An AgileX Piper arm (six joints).
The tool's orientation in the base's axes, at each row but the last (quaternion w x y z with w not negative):
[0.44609, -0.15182, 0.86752, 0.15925]
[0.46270, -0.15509, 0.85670, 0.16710]
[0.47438, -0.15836, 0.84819, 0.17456]
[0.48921, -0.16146, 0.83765, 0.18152]
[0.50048, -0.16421, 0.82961, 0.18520]
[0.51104, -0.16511, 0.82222, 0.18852]
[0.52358, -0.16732, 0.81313, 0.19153]
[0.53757, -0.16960, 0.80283, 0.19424]
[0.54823, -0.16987, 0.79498, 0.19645]
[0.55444, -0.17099, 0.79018, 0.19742]
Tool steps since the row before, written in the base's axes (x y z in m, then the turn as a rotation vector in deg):
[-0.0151, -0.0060, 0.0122, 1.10, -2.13, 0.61]
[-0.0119, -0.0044, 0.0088, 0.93, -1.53, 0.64]
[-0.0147, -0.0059, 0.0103, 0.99, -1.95, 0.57]
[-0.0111, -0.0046, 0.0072, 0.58, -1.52, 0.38]
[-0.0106, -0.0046, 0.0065, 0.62, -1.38, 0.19]
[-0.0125, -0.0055, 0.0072, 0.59, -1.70, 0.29]
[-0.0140, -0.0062, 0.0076, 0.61, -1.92, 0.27]
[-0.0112, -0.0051, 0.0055, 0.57, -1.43, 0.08]
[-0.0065, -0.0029, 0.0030, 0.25, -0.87, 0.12]
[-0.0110, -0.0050, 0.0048, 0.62, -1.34, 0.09]
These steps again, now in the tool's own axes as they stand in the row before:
[-0.0009, 0.0024, -0.0202, -0.85, -2.28, -0.42]
[-0.0007, 0.0023, -0.0152, -0.86, -1.67, -0.30]
[-0.0009, 0.0026, -0.0187, -0.78, -2.08, -0.41]
[-0.0007, 0.0020, -0.0139, -0.46, -1.54, -0.43]
[-0.0007, 0.0017, -0.0131, -0.33, -1.47, -0.26]
[-0.0008, 0.0020, -0.0153, -0.38, -1.72, -0.47]
[-0.0010, 0.0023, -0.0169, -0.35, -1.92, -0.56]
[-0.0007, 0.0017, -0.0134, -0.19, -1.50, -0.28]
[-0.0004, 0.0010, -0.0076, -0.15, -0.86, -0.27]
[-0.0007, 0.0017, -0.0129, -0.22, -1.45, -0.20]

